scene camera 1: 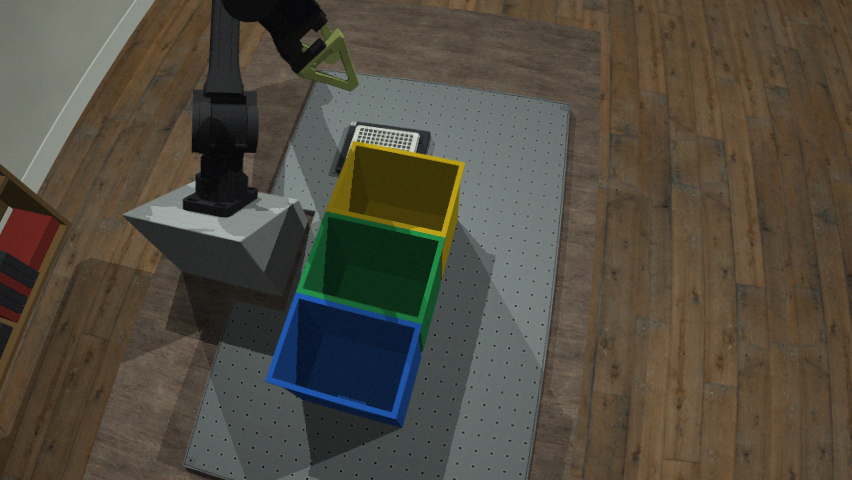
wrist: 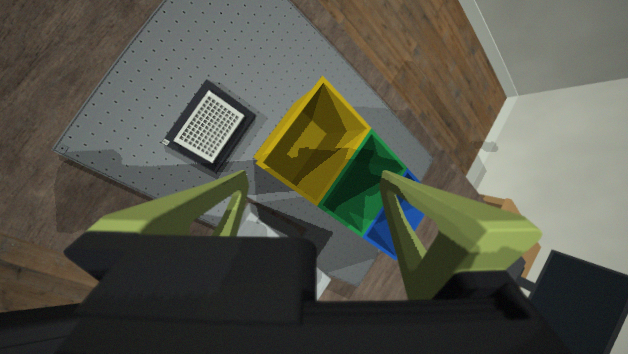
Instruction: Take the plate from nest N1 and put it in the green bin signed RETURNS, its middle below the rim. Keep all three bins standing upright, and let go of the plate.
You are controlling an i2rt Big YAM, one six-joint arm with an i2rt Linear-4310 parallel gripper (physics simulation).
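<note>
I can see my gripper (scene camera 1: 345, 73) in scene camera 1, and a yellow bin (scene camera 1: 414, 191) is there with a green bin (scene camera 1: 389, 270) and a blue bin (scene camera 1: 360, 362). The wrist view also shows the yellow bin (wrist: 308, 149), the green bin (wrist: 354, 199) and the blue bin (wrist: 378, 234).
</note>
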